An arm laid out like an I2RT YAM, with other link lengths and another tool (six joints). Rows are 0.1 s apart.
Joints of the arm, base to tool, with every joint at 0 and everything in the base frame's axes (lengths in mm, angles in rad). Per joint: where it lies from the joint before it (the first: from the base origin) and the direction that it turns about. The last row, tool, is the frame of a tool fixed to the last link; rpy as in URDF.
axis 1: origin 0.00 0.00 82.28 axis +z
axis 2: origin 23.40 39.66 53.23 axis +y
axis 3: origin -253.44 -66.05 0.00 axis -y
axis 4: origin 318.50 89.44 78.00 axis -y
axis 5: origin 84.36 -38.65 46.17 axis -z
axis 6: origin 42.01 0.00 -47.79 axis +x
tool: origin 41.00 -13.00 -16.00 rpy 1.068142 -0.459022 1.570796
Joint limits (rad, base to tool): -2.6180..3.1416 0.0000..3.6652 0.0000..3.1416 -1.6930..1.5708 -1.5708..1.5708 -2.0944..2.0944
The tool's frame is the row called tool.
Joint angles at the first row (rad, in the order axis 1, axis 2, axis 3, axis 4, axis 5, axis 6):
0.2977 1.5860 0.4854 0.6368 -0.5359 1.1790
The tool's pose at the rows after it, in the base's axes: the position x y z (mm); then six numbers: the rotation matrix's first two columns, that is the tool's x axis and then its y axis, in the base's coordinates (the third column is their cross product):
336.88 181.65 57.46 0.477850 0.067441 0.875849 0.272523 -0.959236 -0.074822
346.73 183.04 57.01 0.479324 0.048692 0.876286 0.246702 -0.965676 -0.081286
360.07 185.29 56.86 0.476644 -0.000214 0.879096 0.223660 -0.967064 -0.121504
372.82 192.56 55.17 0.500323 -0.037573 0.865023 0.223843 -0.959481 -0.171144
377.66 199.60 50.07 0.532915 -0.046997 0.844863 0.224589 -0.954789 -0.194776
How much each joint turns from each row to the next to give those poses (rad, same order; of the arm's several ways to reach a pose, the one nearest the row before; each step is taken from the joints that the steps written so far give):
0.0014 0.0209 0.0272 0.0028 0.0187 0.0208
-0.0013 0.0370 0.0313 0.0172 0.0202 0.0192
-0.0063 0.0602 0.0393 0.0603 0.0001 0.0495
0.0026 0.0673 0.0589 0.0215 -0.0214 0.0532
0.0105 0.0428 0.0375 -0.0116 -0.0079 0.0290

